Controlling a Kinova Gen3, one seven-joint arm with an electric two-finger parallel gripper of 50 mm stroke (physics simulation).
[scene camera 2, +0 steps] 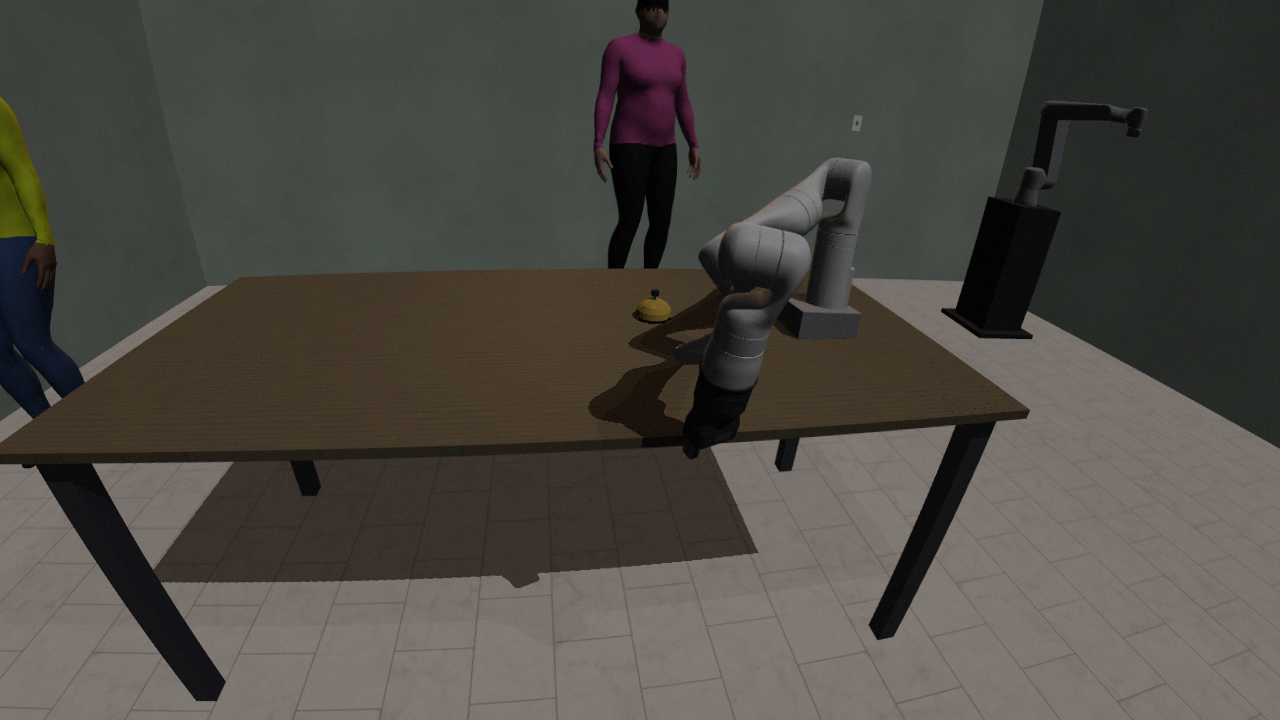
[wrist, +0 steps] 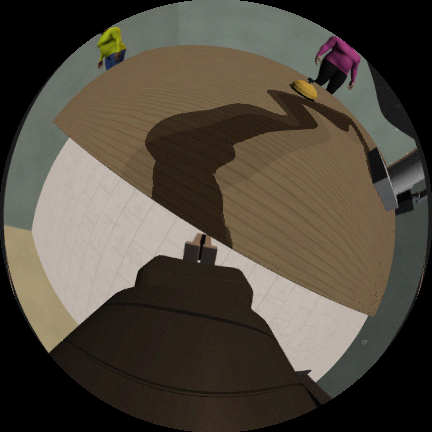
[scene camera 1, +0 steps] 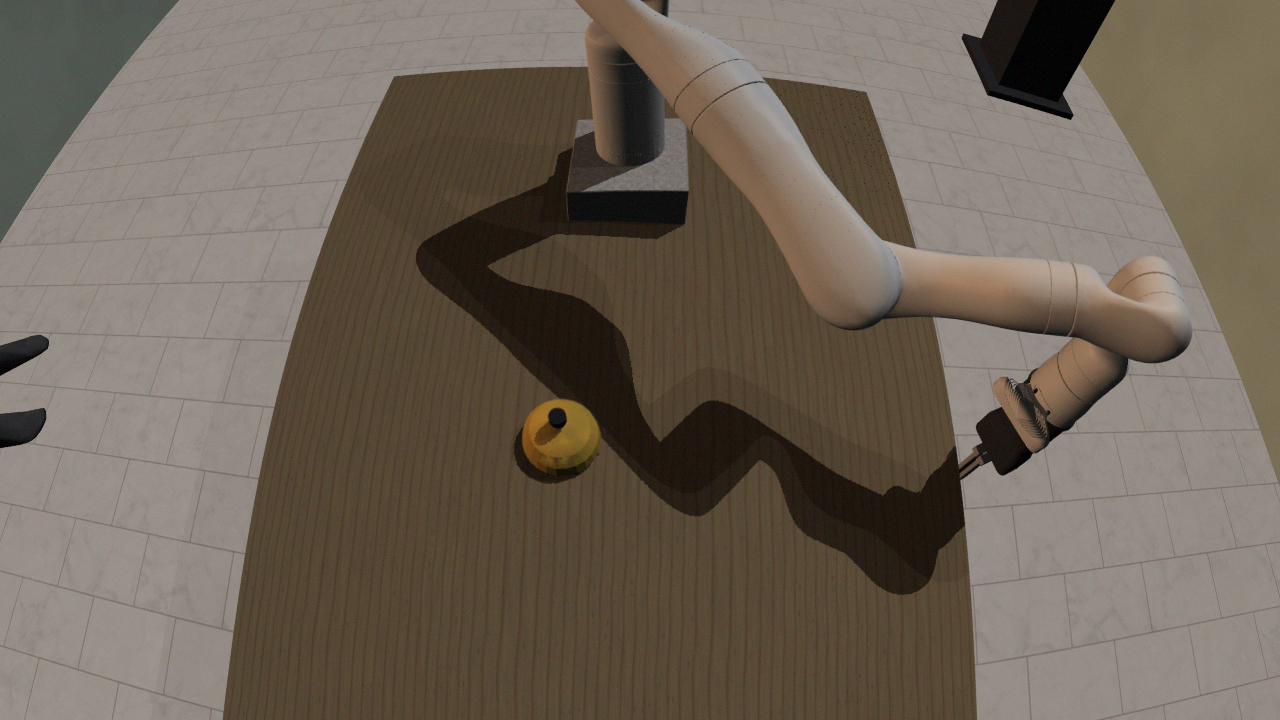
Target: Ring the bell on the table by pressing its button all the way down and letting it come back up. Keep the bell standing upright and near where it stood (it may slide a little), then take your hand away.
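Places are measured from the arm's base along level axes (x left, y ahead, z down), in centimetres.
Where they show: gripper, between the fingertips: [scene camera 2: 690, 453] [wrist: 202, 242]; arm's base, origin of its link: [scene camera 2: 823, 302] [wrist: 390, 179] [scene camera 1: 630, 144].
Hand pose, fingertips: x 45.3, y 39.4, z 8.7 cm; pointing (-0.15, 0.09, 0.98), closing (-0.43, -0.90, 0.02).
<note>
Each offset is from my fingertips to the centre of the thing. Level surfaces: height alone.
The bell @(dx -48.1, dy +0.7, dz -6.1 cm) [scene camera 1: 562, 440] [scene camera 2: 653, 310] [wrist: 304, 90] is a yellow dome that stands upright on the wooden table @(dz -2.8 cm) [scene camera 1: 402, 573] [scene camera 2: 402, 367] [wrist: 300, 220]. Its black button @(dx -48.1, dy +0.7, dz -8.9 cm) [scene camera 1: 556, 417] [scene camera 2: 654, 293] [wrist: 311, 81] sticks up from the top of the dome. My gripper [scene camera 1: 963, 474] [scene camera 2: 691, 450] [wrist: 202, 242] is shut with nothing between its fingers. It is at the table's long side edge, to the right of the bell in scene camera 1 and well apart from it. In scene camera 2 its fingertips are dark and small.
The arm's base block [scene camera 1: 628, 204] [scene camera 2: 823, 322] [wrist: 384, 185] stands on the table. The arm's shadow falls across the table beside the bell. A person in a magenta top [scene camera 2: 648, 94] [wrist: 341, 54] and one in a yellow top [scene camera 2: 17, 188] [wrist: 110, 42] stand beyond the table. A black pedestal [scene camera 1: 1042, 49] [scene camera 2: 1006, 264] stands apart.
</note>
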